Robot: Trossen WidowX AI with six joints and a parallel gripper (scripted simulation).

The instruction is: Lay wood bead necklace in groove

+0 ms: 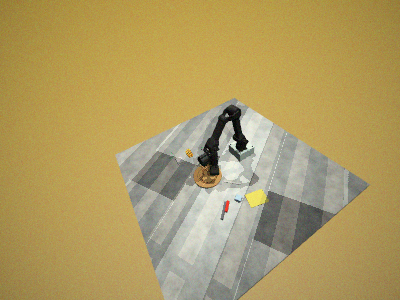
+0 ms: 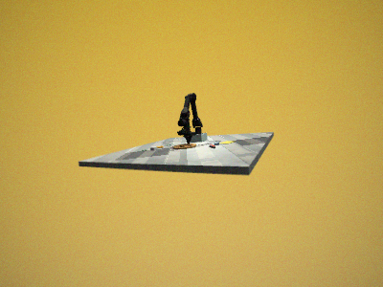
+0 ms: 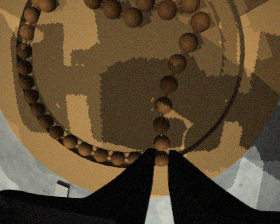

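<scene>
The round bead board lies 6 cm ahead of my gripper tip, 1 cm to the left of it and 1 cm below it. Round my gripper tip: thin grey stick 6 cm behind, 13 cm to the left, 2 cm below; then red-handled tool 6 cm ahead, 28 cm to the left, 1 cm below; then small blue block 4 cm behind, 25 cm to the left, 1 cm below.
</scene>
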